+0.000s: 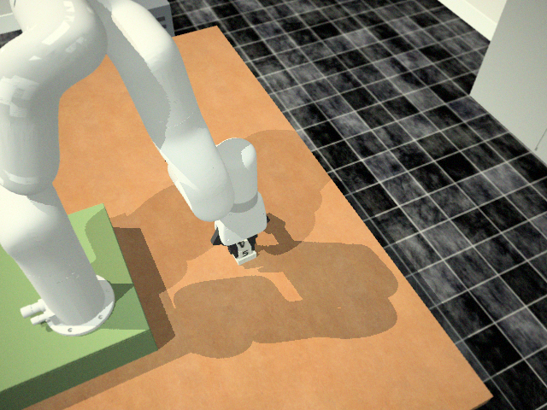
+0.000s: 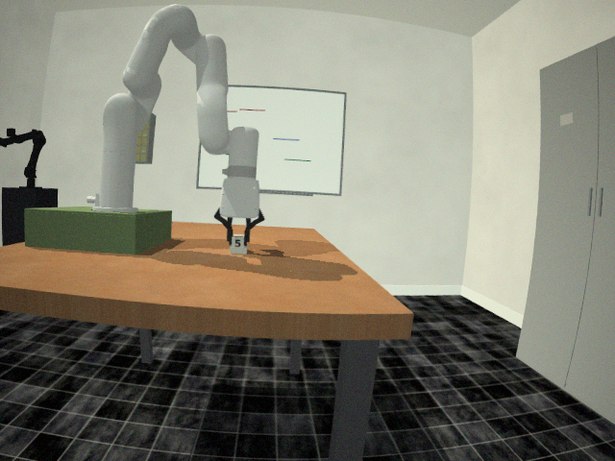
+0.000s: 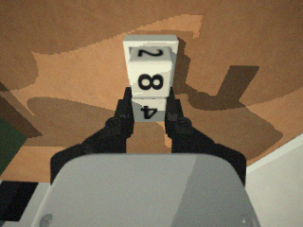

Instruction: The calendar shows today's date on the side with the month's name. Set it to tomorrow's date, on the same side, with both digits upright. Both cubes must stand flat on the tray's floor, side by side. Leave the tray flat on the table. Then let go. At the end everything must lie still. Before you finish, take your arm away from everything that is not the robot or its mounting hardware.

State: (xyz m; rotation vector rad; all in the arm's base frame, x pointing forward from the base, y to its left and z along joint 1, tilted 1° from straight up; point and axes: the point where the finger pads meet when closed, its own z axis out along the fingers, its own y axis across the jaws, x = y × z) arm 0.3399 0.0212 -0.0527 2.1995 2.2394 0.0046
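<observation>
The calendar tray lies 30 mm below my hand and 20 mm to the left of it. Also, from my hand: calendar cube 10 mm below.
</observation>
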